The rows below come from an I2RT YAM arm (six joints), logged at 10 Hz.
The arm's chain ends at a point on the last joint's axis. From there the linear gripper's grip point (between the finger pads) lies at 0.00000 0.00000 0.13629 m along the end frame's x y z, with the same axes.
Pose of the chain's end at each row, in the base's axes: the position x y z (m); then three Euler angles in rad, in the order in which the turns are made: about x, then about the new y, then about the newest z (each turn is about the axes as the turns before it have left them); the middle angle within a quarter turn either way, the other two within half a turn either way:
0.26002, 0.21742, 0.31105, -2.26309, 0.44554, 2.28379
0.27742, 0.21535, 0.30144, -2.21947, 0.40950, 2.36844
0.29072, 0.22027, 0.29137, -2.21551, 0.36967, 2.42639
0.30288, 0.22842, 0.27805, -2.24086, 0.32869, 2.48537
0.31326, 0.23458, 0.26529, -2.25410, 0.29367, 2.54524
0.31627, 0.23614, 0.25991, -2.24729, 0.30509, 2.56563
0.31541, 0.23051, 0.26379, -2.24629, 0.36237, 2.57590
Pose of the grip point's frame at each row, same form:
0.31875, 0.31209, 0.23255, -2.26309, 0.44554, 2.28379
0.33168, 0.31498, 0.22591, -2.21947, 0.40950, 2.36844
0.33996, 0.32184, 0.21500, -2.21551, 0.36967, 2.42639
0.34687, 0.32952, 0.19794, -2.24086, 0.32869, 2.48537
0.35271, 0.33575, 0.18293, -2.25410, 0.29367, 2.54524
0.35721, 0.33751, 0.17852, -2.24729, 0.30509, 2.56563
0.36372, 0.32996, 0.18410, -2.24629, 0.36237, 2.57590

